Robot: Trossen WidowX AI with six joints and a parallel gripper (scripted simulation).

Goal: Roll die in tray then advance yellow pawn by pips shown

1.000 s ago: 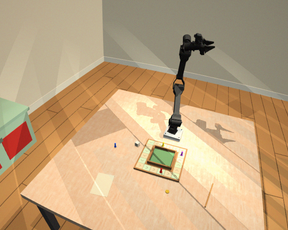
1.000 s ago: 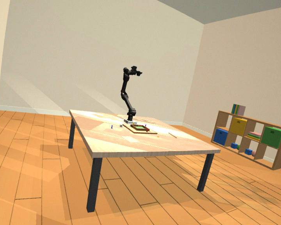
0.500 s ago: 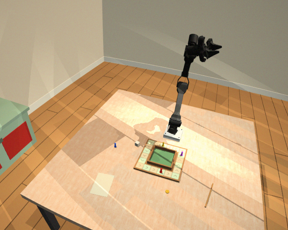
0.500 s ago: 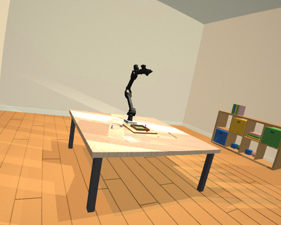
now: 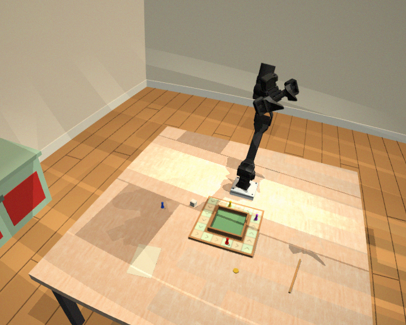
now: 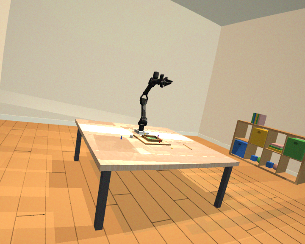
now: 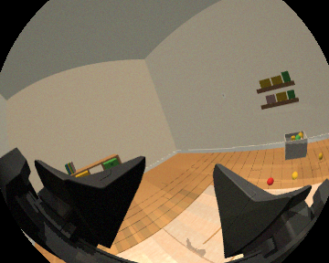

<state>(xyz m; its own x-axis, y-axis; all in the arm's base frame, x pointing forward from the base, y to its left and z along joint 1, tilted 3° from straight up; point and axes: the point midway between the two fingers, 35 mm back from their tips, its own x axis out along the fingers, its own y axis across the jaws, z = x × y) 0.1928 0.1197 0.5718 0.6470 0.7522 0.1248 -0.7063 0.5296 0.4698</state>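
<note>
Right now my gripper tip is 50 mm short of the white die, 330 mm to the left of it and 600 mm above it. The rest, counted from my gripper tip: red pawn: 190 mm ahead, 90 mm to the right, 580 mm below; purple pawn: 10 mm behind, 30 mm to the right, 580 mm below; yellow pawn: 30 mm behind, 170 mm to the right, 580 mm below.
</note>
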